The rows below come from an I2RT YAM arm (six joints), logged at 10 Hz.
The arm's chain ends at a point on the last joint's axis. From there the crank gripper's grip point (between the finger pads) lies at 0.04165 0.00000 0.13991 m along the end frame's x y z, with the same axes.
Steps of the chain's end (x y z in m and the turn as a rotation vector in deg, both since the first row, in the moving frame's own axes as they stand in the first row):
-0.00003 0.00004 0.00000 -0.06 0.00 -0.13
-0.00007 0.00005 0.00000 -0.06 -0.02 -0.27
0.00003 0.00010 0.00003 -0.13 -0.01 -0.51
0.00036 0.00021 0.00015 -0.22 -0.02 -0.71
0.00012 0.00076 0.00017 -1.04 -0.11 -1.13
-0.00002 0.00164 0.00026 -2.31 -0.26 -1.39
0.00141 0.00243 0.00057 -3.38 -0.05 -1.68
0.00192 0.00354 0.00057 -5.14 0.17 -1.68
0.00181 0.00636 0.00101 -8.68 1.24 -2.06
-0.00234 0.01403 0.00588 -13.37 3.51 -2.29
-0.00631 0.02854 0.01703 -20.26 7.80 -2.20
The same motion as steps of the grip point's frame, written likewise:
-0.00003 0.00009 0.00000 -0.06 0.00 -0.13
-0.00012 0.00000 0.00001 -0.06 -0.02 -0.27
0.00001 0.00005 0.00004 -0.13 -0.01 -0.51
0.00031 0.00023 0.00016 -0.22 -0.02 -0.71
-0.00013 0.00248 0.00023 -1.04 -0.11 -1.13
-0.00060 0.00628 0.00035 -2.31 -0.26 -1.39
0.00139 0.00946 0.00040 -3.38 -0.05 -1.68
0.00250 0.01484 -0.00006 -5.14 0.17 -1.68
0.00517 0.02585 -0.00141 -8.68 1.24 -2.06
0.00668 0.04424 -0.00050 -13.37 3.51 -2.29
0.01281 0.07391 0.00185 -20.26 7.80 -2.20

